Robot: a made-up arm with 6 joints. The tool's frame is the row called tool. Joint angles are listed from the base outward. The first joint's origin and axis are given. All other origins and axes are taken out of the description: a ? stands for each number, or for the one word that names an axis. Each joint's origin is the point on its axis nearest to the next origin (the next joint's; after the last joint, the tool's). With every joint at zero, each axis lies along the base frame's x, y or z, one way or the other. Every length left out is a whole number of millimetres.
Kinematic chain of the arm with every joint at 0, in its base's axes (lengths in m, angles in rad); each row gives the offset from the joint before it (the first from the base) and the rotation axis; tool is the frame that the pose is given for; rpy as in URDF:
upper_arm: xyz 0 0 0.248 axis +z
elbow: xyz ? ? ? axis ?
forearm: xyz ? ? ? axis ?
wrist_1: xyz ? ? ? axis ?
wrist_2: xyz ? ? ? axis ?
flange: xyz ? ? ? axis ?
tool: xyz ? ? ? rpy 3.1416 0 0
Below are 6 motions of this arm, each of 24 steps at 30 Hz.
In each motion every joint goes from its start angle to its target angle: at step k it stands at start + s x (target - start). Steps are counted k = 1, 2, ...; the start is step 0. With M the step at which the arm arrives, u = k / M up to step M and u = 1 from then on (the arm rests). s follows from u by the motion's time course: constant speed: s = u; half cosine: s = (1 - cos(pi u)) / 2; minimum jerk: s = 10 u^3 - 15 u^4 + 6 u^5.
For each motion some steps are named. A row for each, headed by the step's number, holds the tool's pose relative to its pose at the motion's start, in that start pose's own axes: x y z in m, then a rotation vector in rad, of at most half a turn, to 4 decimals.
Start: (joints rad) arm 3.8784 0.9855 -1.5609 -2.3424 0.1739 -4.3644
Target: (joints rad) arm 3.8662 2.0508 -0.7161 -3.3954 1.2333 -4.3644
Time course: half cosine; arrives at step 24
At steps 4, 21, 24:
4: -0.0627 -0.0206 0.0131 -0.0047 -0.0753 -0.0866
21: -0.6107 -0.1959 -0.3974 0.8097 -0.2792 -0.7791
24: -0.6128 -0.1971 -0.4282 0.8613 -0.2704 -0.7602

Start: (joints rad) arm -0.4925 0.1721 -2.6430 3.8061 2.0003 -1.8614
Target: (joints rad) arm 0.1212 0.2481 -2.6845 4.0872 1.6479 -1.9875
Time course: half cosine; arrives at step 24
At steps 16, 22, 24:
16: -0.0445 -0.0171 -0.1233 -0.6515 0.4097 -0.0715
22: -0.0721 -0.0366 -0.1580 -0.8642 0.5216 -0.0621
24: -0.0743 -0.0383 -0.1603 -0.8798 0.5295 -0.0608

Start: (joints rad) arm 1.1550 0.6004 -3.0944 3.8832 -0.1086 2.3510
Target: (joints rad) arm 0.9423 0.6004 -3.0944 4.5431 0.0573 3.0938
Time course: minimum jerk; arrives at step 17
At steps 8, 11, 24:
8: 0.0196 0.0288 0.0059 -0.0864 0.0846 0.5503
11: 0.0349 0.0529 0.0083 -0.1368 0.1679 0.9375
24: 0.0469 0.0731 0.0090 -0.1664 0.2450 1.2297

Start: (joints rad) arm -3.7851 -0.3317 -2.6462 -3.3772 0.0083 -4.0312
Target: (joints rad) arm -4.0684 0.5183 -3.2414 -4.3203 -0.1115 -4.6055
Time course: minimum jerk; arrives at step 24
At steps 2, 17, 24:
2: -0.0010 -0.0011 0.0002 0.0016 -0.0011 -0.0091
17: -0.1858 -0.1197 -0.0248 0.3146 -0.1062 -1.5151
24: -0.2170 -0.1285 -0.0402 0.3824 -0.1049 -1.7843

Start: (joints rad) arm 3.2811 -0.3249 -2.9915 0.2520 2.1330 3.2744
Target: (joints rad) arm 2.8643 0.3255 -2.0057 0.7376 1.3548 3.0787
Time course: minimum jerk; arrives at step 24
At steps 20, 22, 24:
20: 0.0582 -0.3367 0.6127 -0.1461 0.5480 0.6940
22: 0.0763 -0.3507 0.6246 -0.1419 0.5551 0.7323
24: 0.0795 -0.3530 0.6265 -0.1411 0.5562 0.7388

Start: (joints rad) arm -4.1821 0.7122 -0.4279 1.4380 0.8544 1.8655
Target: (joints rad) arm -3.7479 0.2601 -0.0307 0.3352 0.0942 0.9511
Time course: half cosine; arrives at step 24
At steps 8, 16, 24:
8: 0.0109 -0.0038 -0.0172 0.2650 0.2163 -0.5062
16: 0.0038 0.0218 -0.0407 0.6193 0.7155 -1.6088
24: 0.0037 0.0516 -0.0362 0.7010 0.9880 -2.1891

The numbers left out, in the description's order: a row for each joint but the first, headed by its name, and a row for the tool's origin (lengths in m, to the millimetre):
elbow: xyz 0 0 0, axis +y
forearm: xyz 0.038 0 0.2, axis +y
wrist_1: xyz 0.085 0 -0.377, axis -z
wrist_2: xyz 0 0 0, axis +y
flange: xyz 0.081 0 -0.103, axis -z
tool: xyz 0 0 0

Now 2 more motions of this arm.
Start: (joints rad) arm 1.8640 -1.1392 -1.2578 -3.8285 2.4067 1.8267
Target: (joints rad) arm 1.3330 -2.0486 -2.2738 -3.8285 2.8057 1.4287
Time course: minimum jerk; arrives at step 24
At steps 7, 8, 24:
7: -0.0353 0.0227 0.1209 -0.2042 0.2646 -0.1522
8: -0.0381 0.0348 0.1686 -0.2882 0.3633 -0.2005
24: 0.3806 0.3399 0.5538 -1.8046 1.4321 -0.2394

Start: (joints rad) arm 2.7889 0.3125 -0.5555 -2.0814 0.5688 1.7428
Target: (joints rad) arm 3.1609 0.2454 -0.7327 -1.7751 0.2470 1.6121
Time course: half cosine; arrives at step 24
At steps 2, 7, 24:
2: 0.0024 -0.0013 -0.0013 0.0054 0.0033 -0.0007
7: 0.0274 -0.0162 -0.0162 0.0650 0.0395 -0.0082
24: 0.1237 -0.0943 -0.1208 0.3863 0.2282 -0.0608

